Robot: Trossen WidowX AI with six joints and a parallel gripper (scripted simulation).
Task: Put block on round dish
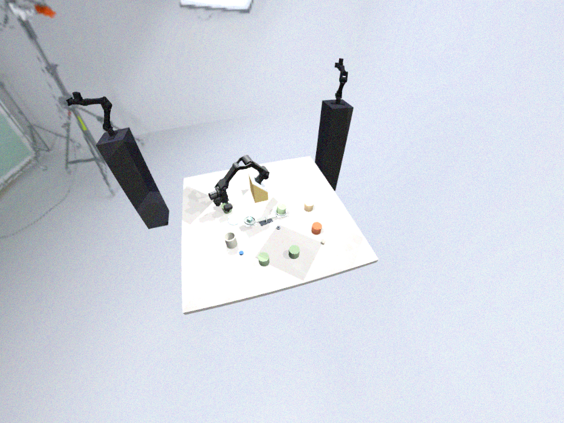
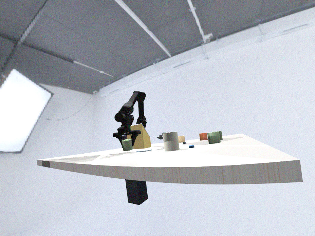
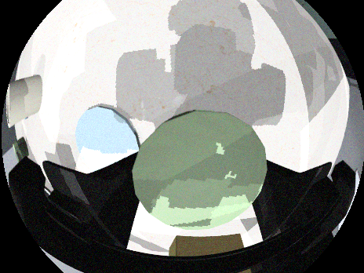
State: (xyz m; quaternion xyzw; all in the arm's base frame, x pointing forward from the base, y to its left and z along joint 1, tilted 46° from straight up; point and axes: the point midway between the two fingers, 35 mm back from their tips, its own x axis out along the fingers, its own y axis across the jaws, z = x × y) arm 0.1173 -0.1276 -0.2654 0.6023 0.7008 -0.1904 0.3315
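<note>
My gripper tip is now 100 mm short of the round light blue dish, 40 mm to the right of it and 40 mm above it. Also, from my gripper tip: orange cylinder 370 mm ahead, 620 mm to the left; blue disc 410 mm ahead, 50 mm to the left, 30 mm below; beige cup 320 mm ahead, 10 mm to the right.
</note>
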